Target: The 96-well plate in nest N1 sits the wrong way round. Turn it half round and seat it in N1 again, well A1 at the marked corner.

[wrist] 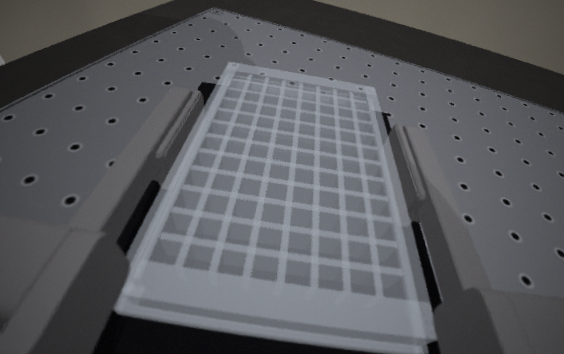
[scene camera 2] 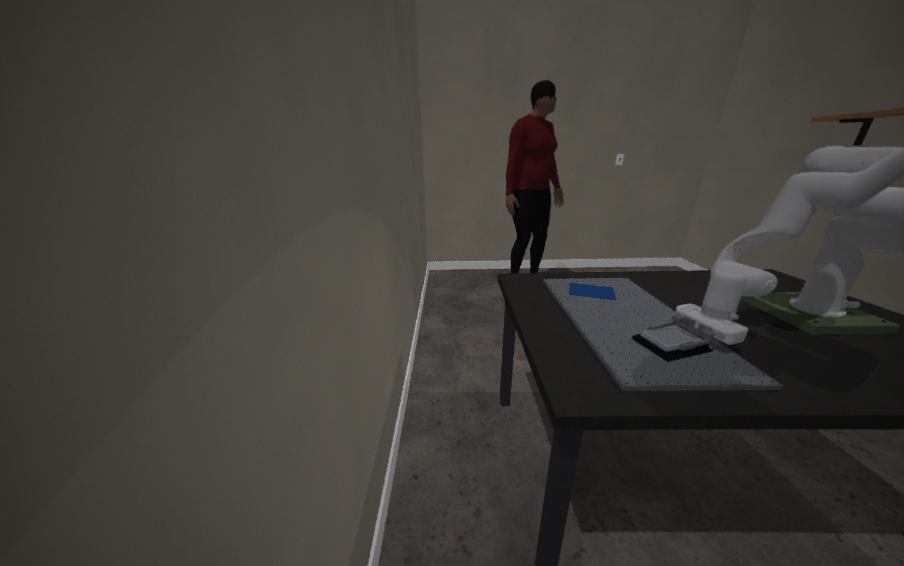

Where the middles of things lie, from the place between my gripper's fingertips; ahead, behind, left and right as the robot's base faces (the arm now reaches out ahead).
My hand is 20 mm past the clear 96-well plate (scene camera 2: 668, 339) and 10 mm to the left of it.
